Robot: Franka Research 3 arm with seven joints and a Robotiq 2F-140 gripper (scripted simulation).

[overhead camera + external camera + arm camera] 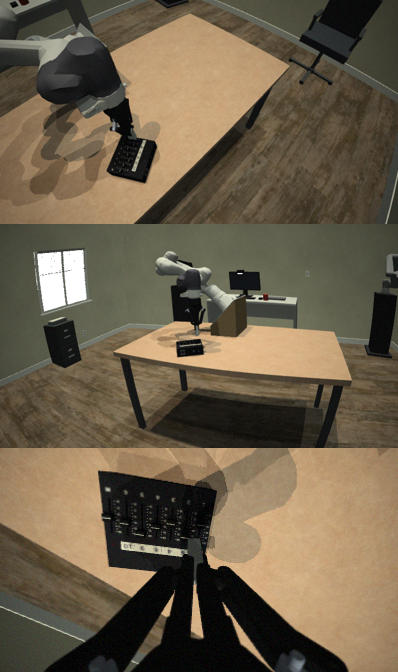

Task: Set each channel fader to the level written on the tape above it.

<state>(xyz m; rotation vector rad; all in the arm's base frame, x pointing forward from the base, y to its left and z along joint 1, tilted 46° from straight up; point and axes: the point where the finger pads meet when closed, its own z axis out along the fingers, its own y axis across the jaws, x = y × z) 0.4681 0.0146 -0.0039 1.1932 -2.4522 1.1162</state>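
Now: hand 10 cm to the left of the master fader, 7 cm short of it and 7 cm above it.
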